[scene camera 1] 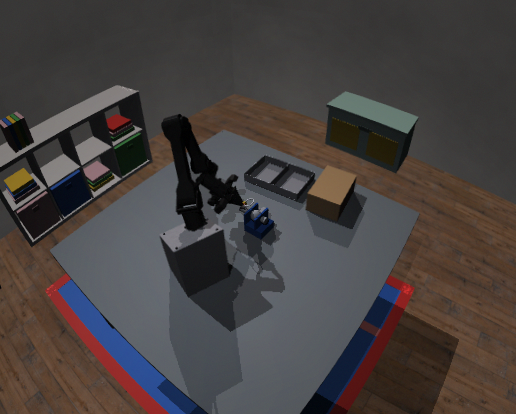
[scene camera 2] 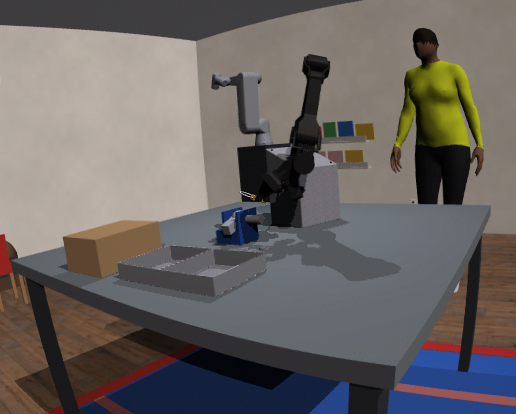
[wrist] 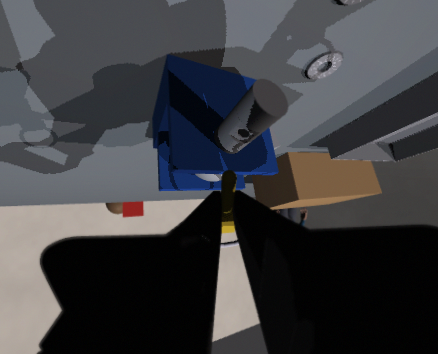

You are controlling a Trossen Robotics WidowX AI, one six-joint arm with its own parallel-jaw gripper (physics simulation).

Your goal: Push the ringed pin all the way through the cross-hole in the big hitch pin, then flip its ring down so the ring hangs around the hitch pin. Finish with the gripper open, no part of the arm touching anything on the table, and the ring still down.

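Seen in the pictures: gripper, fingertip midpoint: (scene camera 1: 242, 204) (scene camera 2: 256, 200) (wrist: 226, 198); arm's base, origin of the base link: (scene camera 1: 195, 225).
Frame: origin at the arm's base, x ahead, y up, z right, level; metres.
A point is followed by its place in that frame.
Observation:
The blue bracket (scene camera 1: 259, 229) @[z 0.054, x 0.267, y -0.181 m] (scene camera 2: 247, 227) @[z -0.022, x 0.295, y -0.176 m] (wrist: 200, 145) @[z -0.019, x 0.266, y -0.143 m] stands on the table. It holds the grey hitch pin (scene camera 1: 264, 219) @[z 0.057, x 0.294, y -0.140 m] (scene camera 2: 255, 219) @[z -0.061, x 0.298, y -0.149 m] (wrist: 257, 107) @[z -0.069, x 0.274, y -0.143 m], whose dark, empty cross-hole (wrist: 244, 133) @[z -0.044, x 0.287, y -0.144 m] shows in the wrist view. My gripper (scene camera 1: 241, 203) @[z -0.041, x 0.267, y -0.100 m] (scene camera 2: 259, 198) @[z -0.041, x 0.267, y -0.100 m] (wrist: 226, 198) @[z -0.041, x 0.267, y -0.100 m] is shut on the yellow ringed pin (scene camera 1: 244, 203) @[z -0.029, x 0.265, y -0.086 m] (scene camera 2: 254, 197) @[z -0.039, x 0.272, y -0.090 m] (wrist: 228, 181) @[z -0.063, x 0.253, y -0.103 m]. The pin is in the air above the bracket, apart from the cross-hole. Its pale ring (scene camera 1: 249, 202) @[z 0.002, x 0.269, y -0.075 m] (scene camera 2: 247, 194) @[z -0.003, x 0.264, y -0.080 m] sticks out from the fingers. Most of the ring is hidden in the wrist view.
A grey two-compartment tray (scene camera 1: 272, 188) @[z -0.106, x 0.522, y -0.204 m] (scene camera 2: 170, 283) @[z -0.192, x 0.709, y -0.208 m] and a brown box (scene camera 1: 327, 192) @[z 0.158, x 0.600, y -0.121 m] (scene camera 2: 117, 247) @[z 0.053, x 0.703, y -0.158 m] (wrist: 330, 180) @[z 0.072, x 0.624, y -0.157 m] stand on the table (scene camera 1: 310, 280) @[z 0.362, x 0.233, y -0.221 m] (scene camera 2: 320, 310) @[z -0.533, x 0.641, y -0.221 m]. Flat metal washers (wrist: 324, 65) @[z -0.071, x 0.372, y -0.218 m] lie near the bracket. The arm's grey base block (scene camera 1: 197, 260) @[z 0.097, x -0.078, y -0.044 m] (scene camera 2: 322, 192) @[z -0.068, x -0.033, y -0.116 m] stands close by.

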